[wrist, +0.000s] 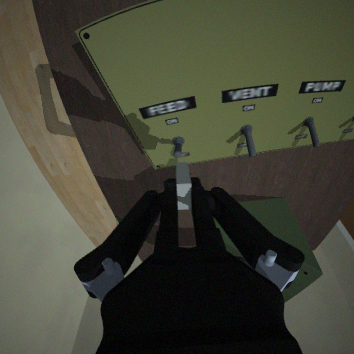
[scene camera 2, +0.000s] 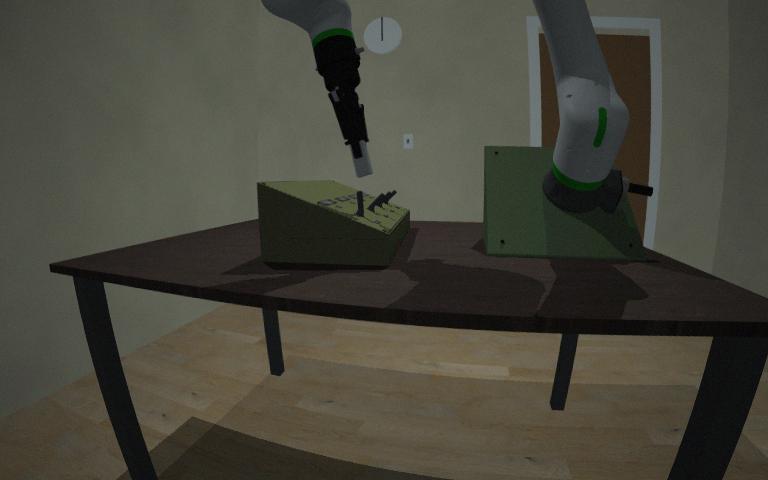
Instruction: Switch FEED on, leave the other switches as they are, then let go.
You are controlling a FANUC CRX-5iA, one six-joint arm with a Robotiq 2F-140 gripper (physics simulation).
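Frame: origin at the arm's base, x ahead, y left, z up, level; millimetres.
Seen in the pictures: gripper, fingertip midpoint: [wrist: 181, 171] [scene camera 2: 365, 175]; arm's base, origin of the base link: [scene camera 2: 572, 189].
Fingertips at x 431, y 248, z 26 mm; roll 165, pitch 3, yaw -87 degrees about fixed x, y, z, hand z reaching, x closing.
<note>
Offsets run from my fingertips to a thing's top centre. "spot": to the spot under its first point. Level surfaces: height alone.
The FEED switch lever {dx +8, dy +8, dz -31 mm} [scene camera 2: 360, 202] [wrist: 178, 146] stands nearly upright in the scene view, tilted toward its ON mark compared with the others. The VENT lever {spot: dx +27, dy -110, dz -56 mm} [wrist: 249, 141] and PUMP lever {spot: dx +55, dy -225, dz -56 mm} [wrist: 313, 132] lean the other way, away from their ON marks. A fourth lever [wrist: 346, 125] is cut off at the wrist view's right edge, so its label is hidden. The levers sit on the sloped yellow-green switch box [scene camera 2: 322, 237] [wrist: 200, 55]. My gripper [scene camera 2: 363, 174] [wrist: 181, 171] is shut and empty, its fingertips above the FEED lever and apart from it.
The switch box stands on the dark table {dz -167 mm} [scene camera 2: 169, 257]. A larger green box [scene camera 2: 515, 198] [wrist: 287, 225] stands to its right in the scene view, behind part of the robot arm [scene camera 2: 589, 130]. The table's edge [scene camera 2: 339, 307] runs along the front.
</note>
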